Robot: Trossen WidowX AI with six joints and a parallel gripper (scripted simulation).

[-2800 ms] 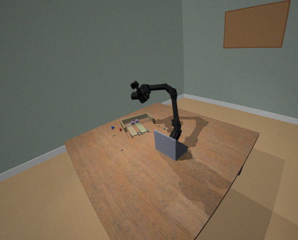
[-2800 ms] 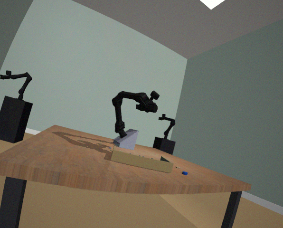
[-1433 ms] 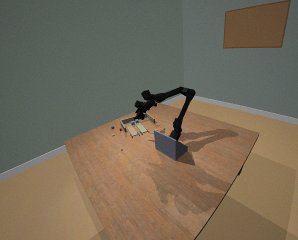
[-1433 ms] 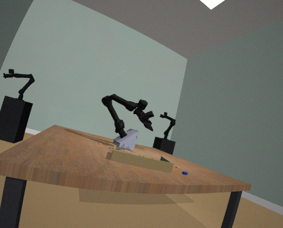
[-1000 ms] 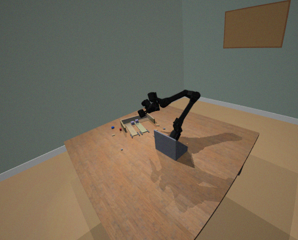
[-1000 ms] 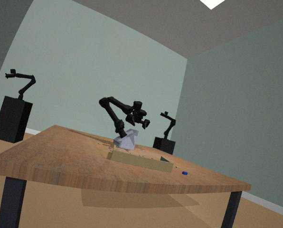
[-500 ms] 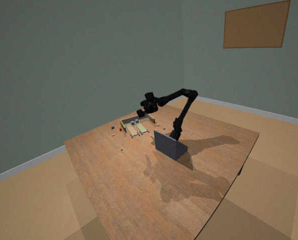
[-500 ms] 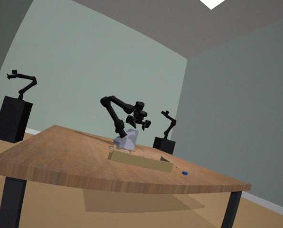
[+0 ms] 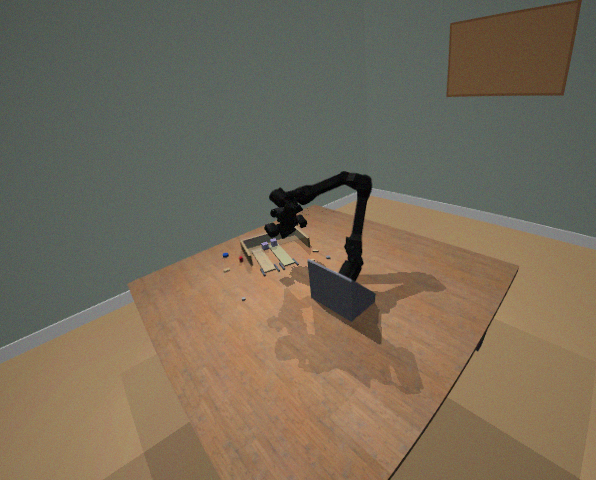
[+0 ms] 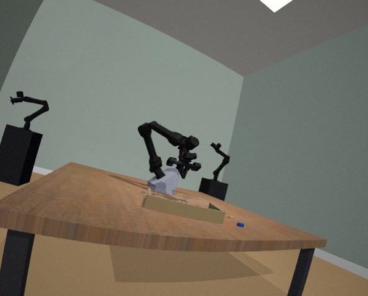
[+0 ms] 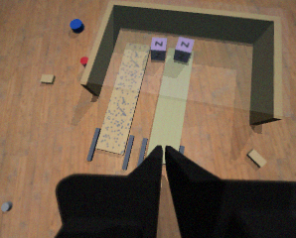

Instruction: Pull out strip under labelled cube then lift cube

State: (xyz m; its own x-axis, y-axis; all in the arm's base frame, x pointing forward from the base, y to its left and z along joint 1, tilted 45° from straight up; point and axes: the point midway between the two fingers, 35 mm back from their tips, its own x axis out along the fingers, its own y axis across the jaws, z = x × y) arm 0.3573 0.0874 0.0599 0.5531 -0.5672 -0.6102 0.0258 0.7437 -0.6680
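The small tan block lies 13 cm below my gripper tip, 10 cm to the right of it and 7 cm behind it. Also, from my gripper tip: red piece (18 cm ahead, 15 cm to the left, 12 cm below); then small blue piece (29 cm ahead, 20 cm to the left, 13 cm below).
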